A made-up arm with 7 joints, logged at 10 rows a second.
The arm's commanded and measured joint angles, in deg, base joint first. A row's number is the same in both.
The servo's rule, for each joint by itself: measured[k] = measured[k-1] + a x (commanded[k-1-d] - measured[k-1]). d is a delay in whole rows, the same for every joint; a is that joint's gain. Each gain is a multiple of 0.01, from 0.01 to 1. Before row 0 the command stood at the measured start. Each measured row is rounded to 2 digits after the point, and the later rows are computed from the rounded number. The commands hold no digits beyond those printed.
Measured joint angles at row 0:
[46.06, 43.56, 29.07, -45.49, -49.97, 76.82, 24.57]
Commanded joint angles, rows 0 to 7:
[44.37, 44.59, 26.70, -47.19, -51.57, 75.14, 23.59]
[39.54, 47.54, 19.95, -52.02, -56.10, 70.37, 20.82]
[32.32, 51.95, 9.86, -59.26, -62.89, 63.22, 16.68]
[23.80, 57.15, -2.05, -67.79, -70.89, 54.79, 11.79]
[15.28, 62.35, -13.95, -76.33, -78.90, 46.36, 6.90]
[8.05, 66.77, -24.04, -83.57, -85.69, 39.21, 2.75]
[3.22, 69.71, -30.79, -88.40, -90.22, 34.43, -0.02]
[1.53, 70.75, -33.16, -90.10, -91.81, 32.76, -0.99]
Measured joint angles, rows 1 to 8:
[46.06, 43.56, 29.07, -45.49, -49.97, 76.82, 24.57]
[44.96, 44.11, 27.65, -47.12, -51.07, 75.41, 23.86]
[41.44, 45.93, 23.03, -51.82, -54.54, 71.18, 21.67]
[35.51, 49.12, 15.13, -58.96, -60.30, 64.49, 18.08]
[27.90, 53.38, 4.82, -67.44, -67.61, 56.34, 13.55]
[19.70, 58.13, -6.44, -75.97, -75.40, 47.96, 8.76]
[12.13, 62.71, -17.00, -83.27, -82.50, 40.61, 4.43]
[6.34, 66.42, -25.27, -88.19, -87.83, 35.42, 1.23]
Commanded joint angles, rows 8 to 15:
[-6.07, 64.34, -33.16, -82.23, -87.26, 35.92, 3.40]
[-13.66, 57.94, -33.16, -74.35, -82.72, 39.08, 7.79]
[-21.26, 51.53, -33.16, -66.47, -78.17, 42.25, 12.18]
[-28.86, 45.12, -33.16, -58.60, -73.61, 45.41, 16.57]
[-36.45, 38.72, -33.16, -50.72, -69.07, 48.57, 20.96]
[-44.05, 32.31, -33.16, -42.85, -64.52, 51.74, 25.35]
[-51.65, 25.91, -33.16, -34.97, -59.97, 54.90, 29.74]
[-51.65, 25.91, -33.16, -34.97, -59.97, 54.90, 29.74]
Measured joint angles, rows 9 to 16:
[3.21, 68.71, -30.00, -90.02, -90.58, 33.19, -0.37]
[-2.82, 66.39, -31.90, -82.54, -88.29, 35.48, 2.34]
[-9.87, 61.91, -32.66, -74.68, -84.45, 38.50, 6.26]
[-17.27, 56.41, -32.96, -66.80, -80.12, 41.65, 10.52]
[-24.80, 50.43, -33.08, -58.93, -75.63, 44.81, 14.88]
[-32.37, 44.22, -33.13, -51.05, -71.10, 47.97, 19.26]
[-39.96, 37.91, -33.15, -43.18, -66.56, 51.14, 23.64]
[-47.56, 31.55, -33.16, -35.30, -62.01, 54.30, 28.03]

